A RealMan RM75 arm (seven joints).
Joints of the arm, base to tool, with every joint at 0 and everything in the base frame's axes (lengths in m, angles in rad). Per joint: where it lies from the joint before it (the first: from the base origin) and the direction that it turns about. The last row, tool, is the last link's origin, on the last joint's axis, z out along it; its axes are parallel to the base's.
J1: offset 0 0 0.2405 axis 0 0 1
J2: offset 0 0 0 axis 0 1 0
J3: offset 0 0 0.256 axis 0 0 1
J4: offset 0 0 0 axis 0 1 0
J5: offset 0 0 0.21 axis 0 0 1
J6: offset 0 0 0 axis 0 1 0
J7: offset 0 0 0.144 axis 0 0 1
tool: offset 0 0 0
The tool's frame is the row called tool.
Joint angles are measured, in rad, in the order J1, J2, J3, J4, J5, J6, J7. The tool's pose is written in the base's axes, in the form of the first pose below.
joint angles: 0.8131, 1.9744, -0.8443, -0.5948, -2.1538, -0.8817, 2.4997
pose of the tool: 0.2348 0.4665 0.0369 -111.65 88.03 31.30
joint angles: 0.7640, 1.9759, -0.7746, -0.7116, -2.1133, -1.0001, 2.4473
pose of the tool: 0.2302 0.4595 0.0632 -114.06 84.93 37.23
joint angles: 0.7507, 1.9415, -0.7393, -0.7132, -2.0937, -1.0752, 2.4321
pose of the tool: 0.2359 0.4547 0.0801 -115.16 85.51 38.67
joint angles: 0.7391, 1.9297, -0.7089, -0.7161, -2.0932, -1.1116, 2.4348
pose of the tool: 0.2416 0.4506 0.0882 -114.67 86.79 39.74
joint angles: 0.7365, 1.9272, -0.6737, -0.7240, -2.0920, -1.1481, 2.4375
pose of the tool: 0.2416 0.4480 0.0938 -114.67 87.71 41.65
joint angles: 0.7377, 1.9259, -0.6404, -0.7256, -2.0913, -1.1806, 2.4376
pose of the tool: 0.2408 0.4459 0.0975 -114.86 88.59 43.45
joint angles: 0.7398, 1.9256, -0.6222, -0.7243, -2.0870, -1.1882, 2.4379
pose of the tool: 0.2402 0.4460 0.0998 -114.43 88.94 44.83
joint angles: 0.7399, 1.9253, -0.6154, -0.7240, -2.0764, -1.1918, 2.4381
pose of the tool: 0.2393 0.4462 0.1013 -114.19 89.10 46.01
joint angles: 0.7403, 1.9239, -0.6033, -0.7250, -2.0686, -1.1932, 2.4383
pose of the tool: 0.2389 0.4468 0.1044 -113.58 89.10 47.28
